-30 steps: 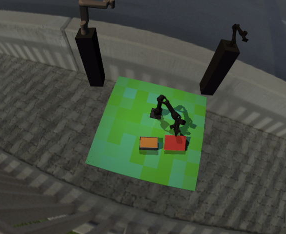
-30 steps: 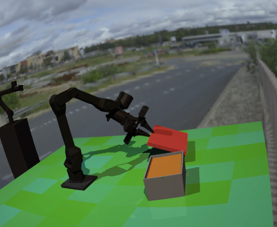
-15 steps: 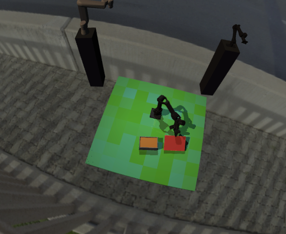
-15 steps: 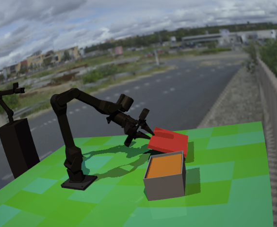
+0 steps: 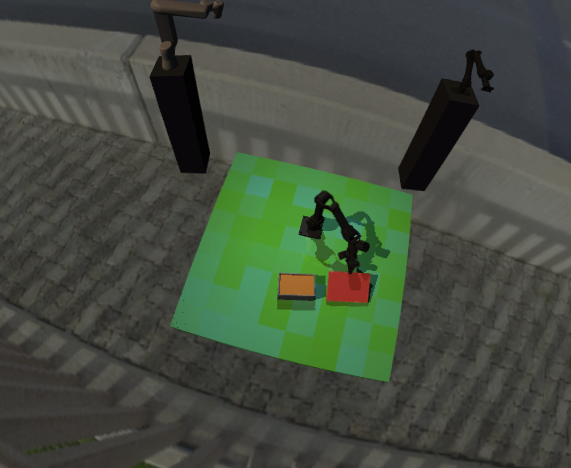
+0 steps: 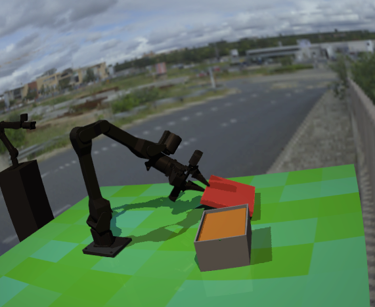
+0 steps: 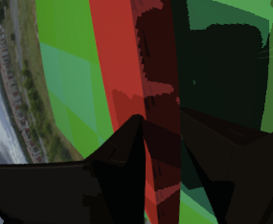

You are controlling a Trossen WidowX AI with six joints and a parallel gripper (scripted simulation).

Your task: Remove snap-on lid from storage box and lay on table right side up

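Right now my gripper tip is 7 cm short of the red lid and 3 cm above it. From my gripper tip the other things lie so: grey storage box 31 cm to the right, 8 cm ahead, 4 cm below.
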